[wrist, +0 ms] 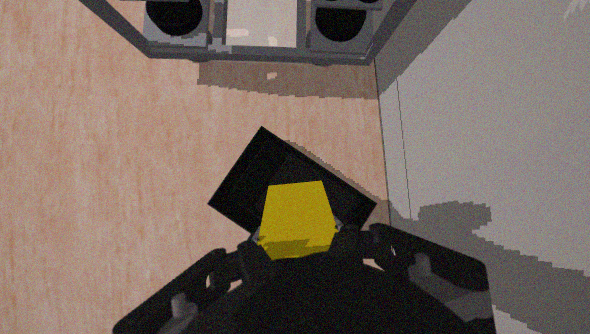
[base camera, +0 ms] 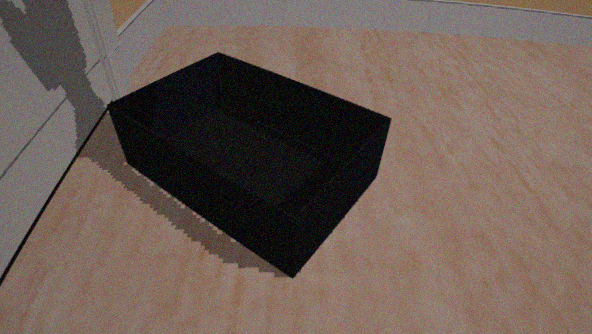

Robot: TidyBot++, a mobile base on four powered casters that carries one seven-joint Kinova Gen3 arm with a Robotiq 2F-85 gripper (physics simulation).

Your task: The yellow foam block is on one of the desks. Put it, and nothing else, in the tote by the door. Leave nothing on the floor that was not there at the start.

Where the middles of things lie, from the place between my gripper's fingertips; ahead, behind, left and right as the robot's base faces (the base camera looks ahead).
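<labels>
Yellow foam block (wrist: 297,220): 10 mm above my hand. Black tote (base camera: 276,164): my hand is 10 mm short of it and 230 mm above it.
</labels>
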